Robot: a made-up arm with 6 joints. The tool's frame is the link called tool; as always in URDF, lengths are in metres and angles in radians.
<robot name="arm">
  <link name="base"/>
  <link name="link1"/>
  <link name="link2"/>
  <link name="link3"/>
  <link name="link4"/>
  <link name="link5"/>
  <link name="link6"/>
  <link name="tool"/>
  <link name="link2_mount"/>
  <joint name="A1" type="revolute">
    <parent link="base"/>
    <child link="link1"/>
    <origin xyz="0 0 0.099" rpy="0 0 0"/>
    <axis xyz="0 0 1"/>
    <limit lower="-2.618" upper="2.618"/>
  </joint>
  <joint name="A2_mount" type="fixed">
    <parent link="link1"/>
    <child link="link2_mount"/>
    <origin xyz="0 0 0" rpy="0 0 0"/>
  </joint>
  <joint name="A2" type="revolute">
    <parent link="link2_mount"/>
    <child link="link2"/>
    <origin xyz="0 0 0" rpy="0 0 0"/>
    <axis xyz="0.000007 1 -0.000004"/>
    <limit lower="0" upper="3.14"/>
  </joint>
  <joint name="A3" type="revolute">
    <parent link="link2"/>
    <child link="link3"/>
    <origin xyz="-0.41 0 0.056" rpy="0 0 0"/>
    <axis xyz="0.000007 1 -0.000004"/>
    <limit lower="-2.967" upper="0"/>
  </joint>
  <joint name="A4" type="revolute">
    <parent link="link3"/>
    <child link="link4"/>
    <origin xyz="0.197 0 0.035" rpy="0 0 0"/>
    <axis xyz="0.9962 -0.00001 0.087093"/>
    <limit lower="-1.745" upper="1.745"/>
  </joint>
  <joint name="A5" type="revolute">
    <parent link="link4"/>
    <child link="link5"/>
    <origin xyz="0 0 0" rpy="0 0 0"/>
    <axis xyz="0.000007 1 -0.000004"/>
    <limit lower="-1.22" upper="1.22"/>
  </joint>
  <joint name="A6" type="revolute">
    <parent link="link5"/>
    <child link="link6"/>
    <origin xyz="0.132 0 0.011" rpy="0 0 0"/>
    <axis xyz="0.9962 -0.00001 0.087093"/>
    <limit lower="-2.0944" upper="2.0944"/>
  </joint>
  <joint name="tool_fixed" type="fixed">
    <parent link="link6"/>
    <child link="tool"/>
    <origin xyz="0 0 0" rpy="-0.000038 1.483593 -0.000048"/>
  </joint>
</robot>
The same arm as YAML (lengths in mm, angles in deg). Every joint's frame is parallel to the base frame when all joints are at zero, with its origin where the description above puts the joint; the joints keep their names.
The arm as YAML. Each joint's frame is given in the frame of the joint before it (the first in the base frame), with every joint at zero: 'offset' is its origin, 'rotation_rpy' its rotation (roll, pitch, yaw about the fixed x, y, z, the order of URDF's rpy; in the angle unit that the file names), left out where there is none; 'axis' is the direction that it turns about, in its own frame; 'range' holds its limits. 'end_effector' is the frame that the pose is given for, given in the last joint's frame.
length_unit: mm
angle_unit: deg
chain:
  - id: A1
    offset: [0.0, 0.0, 99.0]
    axis: [0.0, 0.0, 1.0]
    range: [-150.0, 150.0]
  - id: A2
    offset: [0.0, 0.0, 0.0]
    axis: [0.0, 1.0, 0.0]
    range: [0.0, 179.91]
  - id: A3
    offset: [-410.0, 0.0, 56.0]
    axis: [0.0, 1.0, 0.0]
    range: [-170.0, 0.0]
  - id: A4
    offset: [197.0, 0.0, 35.0]
    axis: [0.9962, 0.0, 0.0871]
    range: [-99.98, 99.98]
  - id: A5
    offset: [0.0, 0.0, 0.0]
    axis: [0.0, 1.0, 0.0]
    range: [-69.9, 69.9]
  - id: A6
    offset: [132.0, 0.0, 11.0]
    axis: [0.9962, 0.0, 0.0871]
    range: [-120.0, 120.0]
end_effector:
  offset: [0.0, 0.0, 0.0]
  rotation_rpy: [0.0, 85.0, 0.0]

